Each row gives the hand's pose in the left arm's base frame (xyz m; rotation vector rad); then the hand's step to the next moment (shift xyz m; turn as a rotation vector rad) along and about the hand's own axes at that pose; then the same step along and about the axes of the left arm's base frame.
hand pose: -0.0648 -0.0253 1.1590 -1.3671 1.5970 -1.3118
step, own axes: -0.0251 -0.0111 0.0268 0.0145 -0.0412 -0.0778
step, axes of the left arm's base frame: 0.0342 0.0174 -0.0003 -0.0623 0.0089 0.0633
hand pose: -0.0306 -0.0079 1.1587 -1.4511 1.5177 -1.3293
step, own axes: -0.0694 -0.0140 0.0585 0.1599 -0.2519 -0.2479
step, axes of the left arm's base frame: 0.0715 0.0553 -0.0161 -0.1814 -0.0664 0.3364
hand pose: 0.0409 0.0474 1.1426 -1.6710 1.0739 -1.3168
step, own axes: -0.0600 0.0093 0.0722 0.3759 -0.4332 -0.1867
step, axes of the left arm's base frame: 0.0618 0.0558 -0.0444 -0.0650 -0.1950 0.5671
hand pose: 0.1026 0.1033 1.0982 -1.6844 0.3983 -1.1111
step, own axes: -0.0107 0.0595 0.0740 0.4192 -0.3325 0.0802
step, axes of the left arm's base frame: 0.0697 0.0253 -0.0602 0.2010 -0.1150 0.4890
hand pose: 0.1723 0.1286 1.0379 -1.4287 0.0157 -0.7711
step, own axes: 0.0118 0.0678 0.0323 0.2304 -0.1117 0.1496
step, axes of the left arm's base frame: 0.0551 0.0190 -0.0489 0.1910 0.0253 0.2255
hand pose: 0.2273 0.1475 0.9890 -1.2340 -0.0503 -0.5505
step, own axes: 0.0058 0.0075 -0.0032 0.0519 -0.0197 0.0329
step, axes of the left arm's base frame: 0.0074 -0.0034 -0.0058 0.0451 0.0062 0.0457
